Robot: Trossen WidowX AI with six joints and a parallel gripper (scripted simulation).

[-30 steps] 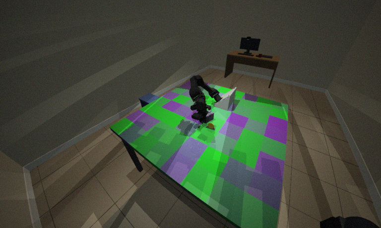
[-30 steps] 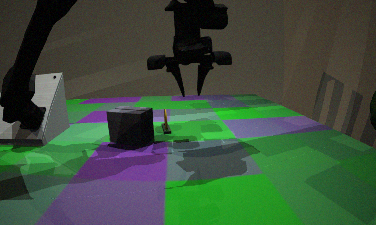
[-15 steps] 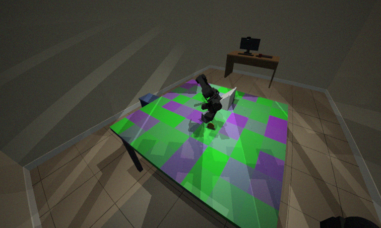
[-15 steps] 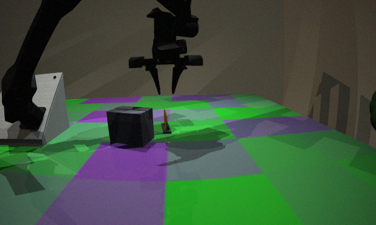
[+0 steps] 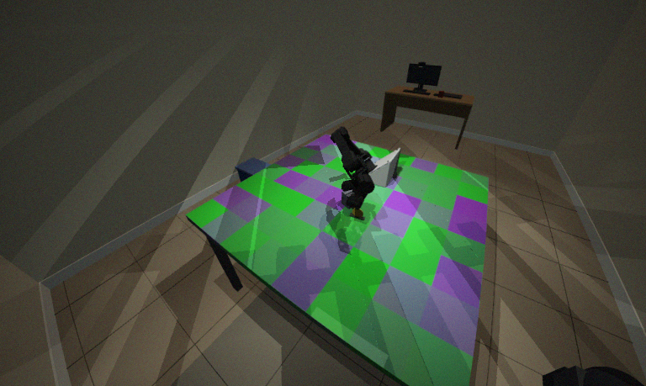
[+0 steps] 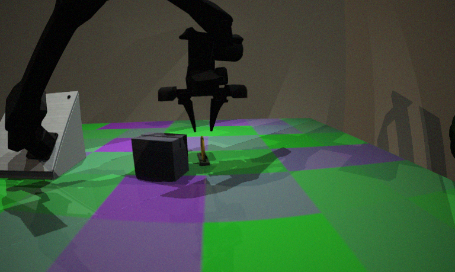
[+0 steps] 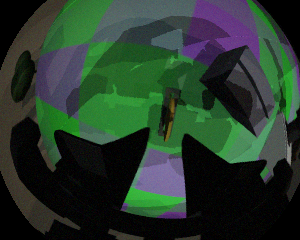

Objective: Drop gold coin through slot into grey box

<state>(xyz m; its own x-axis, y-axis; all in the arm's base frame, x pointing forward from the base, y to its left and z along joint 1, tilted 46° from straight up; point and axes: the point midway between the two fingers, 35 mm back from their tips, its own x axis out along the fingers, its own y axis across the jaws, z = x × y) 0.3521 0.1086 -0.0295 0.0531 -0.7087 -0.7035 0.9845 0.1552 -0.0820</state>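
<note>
Now: the gold coin 40 mm below my gripper tip.
</note>
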